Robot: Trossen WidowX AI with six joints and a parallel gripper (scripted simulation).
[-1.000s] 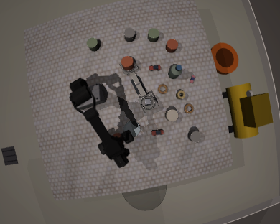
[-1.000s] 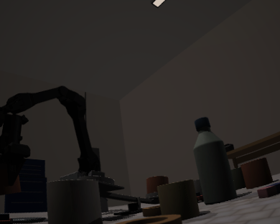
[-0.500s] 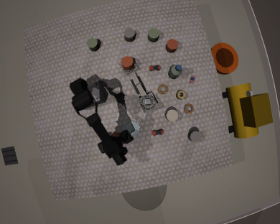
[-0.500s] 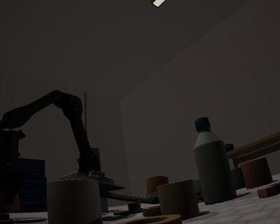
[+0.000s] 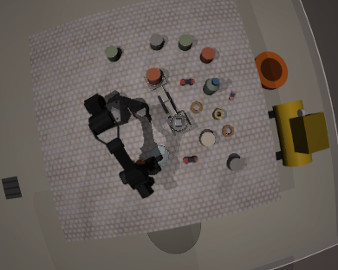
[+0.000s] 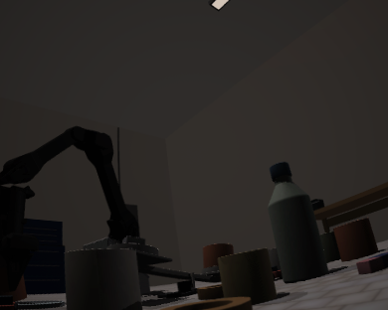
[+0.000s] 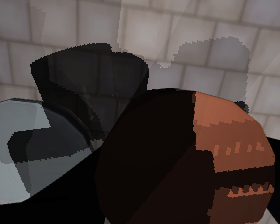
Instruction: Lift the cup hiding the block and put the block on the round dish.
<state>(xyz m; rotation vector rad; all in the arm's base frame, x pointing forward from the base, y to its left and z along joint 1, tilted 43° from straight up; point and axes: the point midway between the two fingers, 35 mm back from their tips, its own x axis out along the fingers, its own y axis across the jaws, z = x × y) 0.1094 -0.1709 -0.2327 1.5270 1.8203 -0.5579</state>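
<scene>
My gripper tip is 2 cm to the left of the orange cup and 1 cm below it. From my gripper tip the other things lie so: pale blue round dish: 10 cm ahead, 4 cm to the left, 2 cm below; bottle: 43 cm ahead, 31 cm to the left, 9 cm above; cream cylinder: 36 cm ahead, 8 cm to the left, 1 cm above.
</scene>
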